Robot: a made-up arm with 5 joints. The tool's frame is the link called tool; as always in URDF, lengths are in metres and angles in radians. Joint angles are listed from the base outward. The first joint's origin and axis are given. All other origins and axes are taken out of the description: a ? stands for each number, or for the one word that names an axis. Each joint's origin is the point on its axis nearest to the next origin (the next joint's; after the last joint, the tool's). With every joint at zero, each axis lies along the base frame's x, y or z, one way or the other. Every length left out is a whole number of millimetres.
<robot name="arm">
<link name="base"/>
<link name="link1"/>
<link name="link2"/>
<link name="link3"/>
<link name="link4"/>
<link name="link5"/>
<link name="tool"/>
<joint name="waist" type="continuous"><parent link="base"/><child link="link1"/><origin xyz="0 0 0.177"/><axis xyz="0 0 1"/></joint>
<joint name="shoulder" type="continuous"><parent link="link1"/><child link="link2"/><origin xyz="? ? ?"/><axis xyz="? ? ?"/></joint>
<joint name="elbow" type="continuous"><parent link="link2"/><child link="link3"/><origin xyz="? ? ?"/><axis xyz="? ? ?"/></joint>
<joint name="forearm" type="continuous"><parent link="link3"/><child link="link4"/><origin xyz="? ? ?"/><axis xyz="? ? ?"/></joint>
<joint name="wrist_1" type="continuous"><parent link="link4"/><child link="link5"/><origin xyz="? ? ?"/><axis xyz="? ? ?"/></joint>
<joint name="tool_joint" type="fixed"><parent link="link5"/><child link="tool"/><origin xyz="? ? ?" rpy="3.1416 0 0"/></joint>
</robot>
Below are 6 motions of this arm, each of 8 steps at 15 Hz.
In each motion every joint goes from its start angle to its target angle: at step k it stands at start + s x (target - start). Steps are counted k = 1, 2, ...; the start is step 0. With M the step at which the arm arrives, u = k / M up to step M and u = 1 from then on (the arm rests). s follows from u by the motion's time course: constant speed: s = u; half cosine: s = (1 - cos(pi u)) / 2; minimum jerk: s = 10 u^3 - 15 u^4 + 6 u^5.
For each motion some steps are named. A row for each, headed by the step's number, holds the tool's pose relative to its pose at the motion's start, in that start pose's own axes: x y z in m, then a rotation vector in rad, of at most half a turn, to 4 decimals.
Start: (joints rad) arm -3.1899 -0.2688 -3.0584 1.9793 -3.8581
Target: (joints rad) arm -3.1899 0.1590 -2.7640 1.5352 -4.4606
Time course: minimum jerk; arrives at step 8
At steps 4, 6, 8:
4: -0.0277 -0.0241 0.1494 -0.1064 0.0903 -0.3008
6: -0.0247 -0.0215 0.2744 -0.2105 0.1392 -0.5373
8: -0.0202 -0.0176 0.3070 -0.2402 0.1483 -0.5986

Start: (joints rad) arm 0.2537 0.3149 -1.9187 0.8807 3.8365
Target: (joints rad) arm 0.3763 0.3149 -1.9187 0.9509 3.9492
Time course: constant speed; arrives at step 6
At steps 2, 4, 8:
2: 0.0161 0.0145 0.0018 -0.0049 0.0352 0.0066
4: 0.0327 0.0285 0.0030 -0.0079 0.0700 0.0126
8: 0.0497 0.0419 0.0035 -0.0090 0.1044 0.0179

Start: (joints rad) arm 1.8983 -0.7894 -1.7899 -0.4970 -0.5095
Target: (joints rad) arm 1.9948 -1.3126 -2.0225 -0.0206 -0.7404
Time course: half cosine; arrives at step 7
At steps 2, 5, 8:
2: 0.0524 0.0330 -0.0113 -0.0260 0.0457 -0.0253
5: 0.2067 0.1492 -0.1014 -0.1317 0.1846 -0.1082
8: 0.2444 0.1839 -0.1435 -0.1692 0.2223 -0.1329

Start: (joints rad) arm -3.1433 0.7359 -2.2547 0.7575 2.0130
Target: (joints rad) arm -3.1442 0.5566 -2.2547 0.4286 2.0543
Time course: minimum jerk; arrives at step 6
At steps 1, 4, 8:
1: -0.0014 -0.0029 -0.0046 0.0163 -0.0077 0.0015
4: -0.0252 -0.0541 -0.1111 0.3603 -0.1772 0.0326
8: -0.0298 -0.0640 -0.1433 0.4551 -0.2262 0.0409

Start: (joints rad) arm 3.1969 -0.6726 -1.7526 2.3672 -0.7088
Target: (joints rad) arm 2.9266 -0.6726 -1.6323 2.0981 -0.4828
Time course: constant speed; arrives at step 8
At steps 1, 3, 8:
1: 0.0014 0.0071 0.0005 -0.0137 0.0128 0.0620
3: 0.0029 0.0218 0.0016 -0.0413 0.0385 0.1857
8: -0.0011 0.0596 0.0044 -0.1134 0.1031 0.4937

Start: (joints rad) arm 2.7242 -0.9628 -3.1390 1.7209 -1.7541
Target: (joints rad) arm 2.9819 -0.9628 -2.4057 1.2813 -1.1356
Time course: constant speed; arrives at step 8
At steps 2, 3, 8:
2: -0.0242 0.0007 0.0567 0.0682 0.0537 0.1995
3: -0.0337 -0.0025 0.0858 0.1054 0.0779 0.2979
8: -0.0481 -0.0511 0.2294 0.3231 0.1695 0.7710

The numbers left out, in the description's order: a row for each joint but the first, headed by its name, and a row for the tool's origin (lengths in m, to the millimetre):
shoulder: xyz 0 0 0, axis 0 1 0
elbow: xyz 0.041 0 0.218, axis 0 1 0
forearm: xyz 0.063 0 -0.276, axis 0 1 0
wrist_1: xyz 0.091 0 -0.117, axis 0 0 -1
tool: xyz 0 0 0

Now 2 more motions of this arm.
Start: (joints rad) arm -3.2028 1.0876 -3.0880 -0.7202 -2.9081
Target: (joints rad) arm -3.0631 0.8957 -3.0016 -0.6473 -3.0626
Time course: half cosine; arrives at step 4
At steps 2, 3, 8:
2: -0.0238 0.0331 0.0202 -0.0306 -0.0106 -0.0133
3: -0.0430 0.0552 0.0327 -0.0512 -0.0195 -0.0223
8: -0.0515 0.0639 0.0375 -0.0594 -0.0236 -0.0260

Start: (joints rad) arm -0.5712 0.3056 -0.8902 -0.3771 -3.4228
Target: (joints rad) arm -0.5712 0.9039 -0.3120 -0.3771 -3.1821
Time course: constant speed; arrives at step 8
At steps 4, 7, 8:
4: 0.2213 0.0639 0.0260 -0.1290 0.5743 0.1169
7: 0.3649 0.1054 -0.0376 -0.1805 1.0153 0.1916
8: 0.4030 0.1164 -0.0715 -0.1888 1.1638 0.2122

